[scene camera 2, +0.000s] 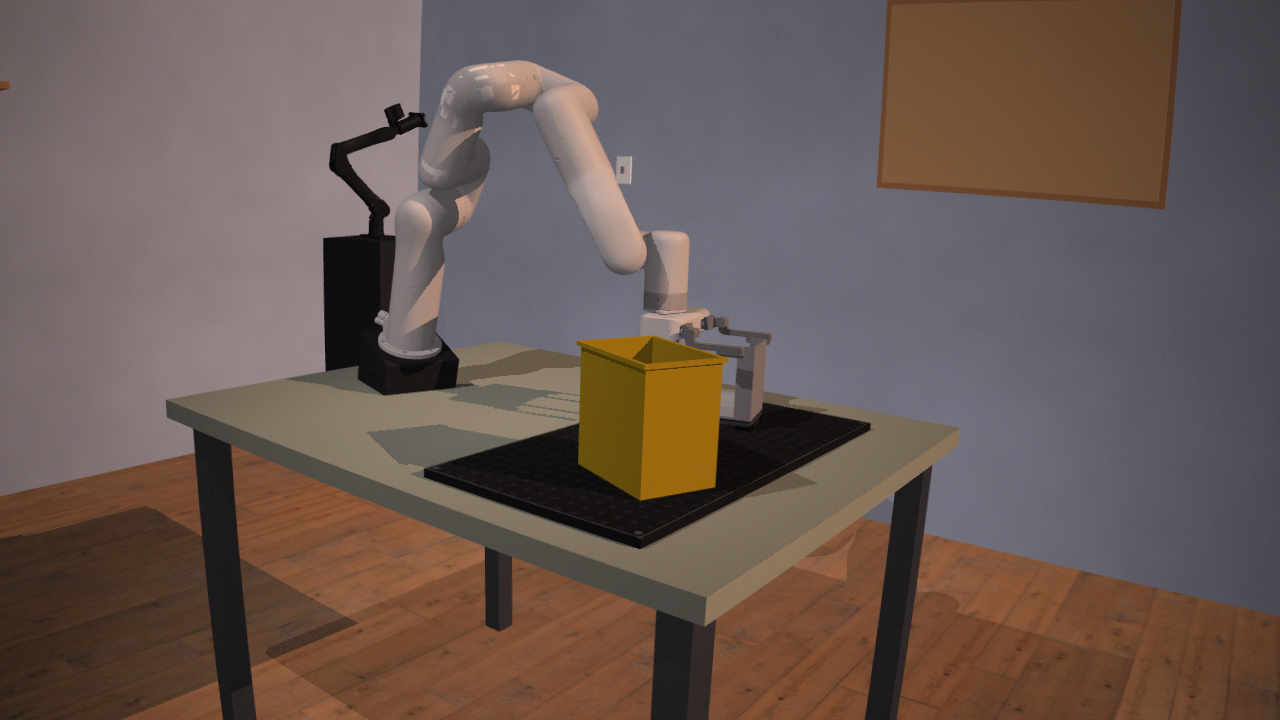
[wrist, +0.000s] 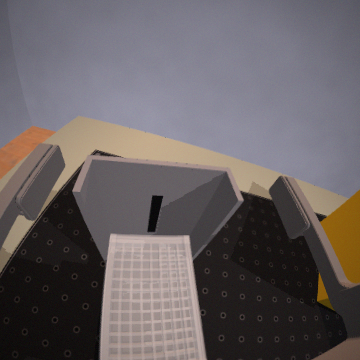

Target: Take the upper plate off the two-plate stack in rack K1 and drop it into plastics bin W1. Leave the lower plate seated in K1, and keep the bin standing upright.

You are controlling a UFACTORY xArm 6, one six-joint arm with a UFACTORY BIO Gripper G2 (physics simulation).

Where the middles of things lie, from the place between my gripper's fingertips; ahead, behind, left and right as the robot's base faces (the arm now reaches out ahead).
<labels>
I see the grey upright piece (scene camera 2: 743, 371) 60 mm below my hand, 40 mm to the right of it and 10 mm behind it. Also, from my hand: yellow bin W1 (scene camera 2: 649, 414): 340 mm to the right, 50 mm below, 50 mm behind.
</labels>
